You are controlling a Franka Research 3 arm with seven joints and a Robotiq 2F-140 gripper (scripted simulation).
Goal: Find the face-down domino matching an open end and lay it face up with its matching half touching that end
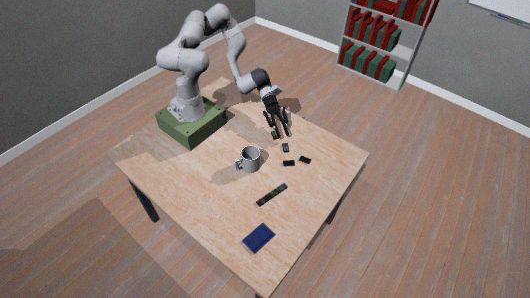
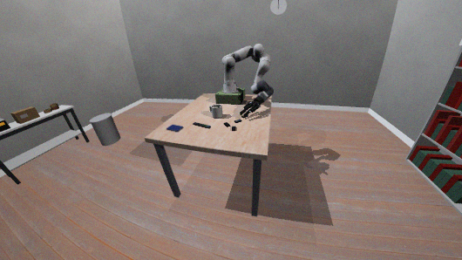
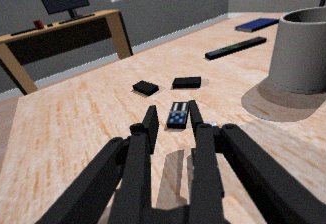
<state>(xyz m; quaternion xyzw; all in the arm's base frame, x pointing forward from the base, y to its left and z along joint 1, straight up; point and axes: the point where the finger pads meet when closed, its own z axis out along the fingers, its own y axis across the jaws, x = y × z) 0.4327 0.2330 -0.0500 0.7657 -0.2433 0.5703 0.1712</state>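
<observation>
Right now my hand is 60 mm short of the black domino, 50 mm to the left of it and 50 mm above it. Round my hand: blue book (530 mm to the right, 250 mm ahead, 50 mm below); then grey mug (260 mm to the right, 10 mm below, 10 mm behind).
</observation>
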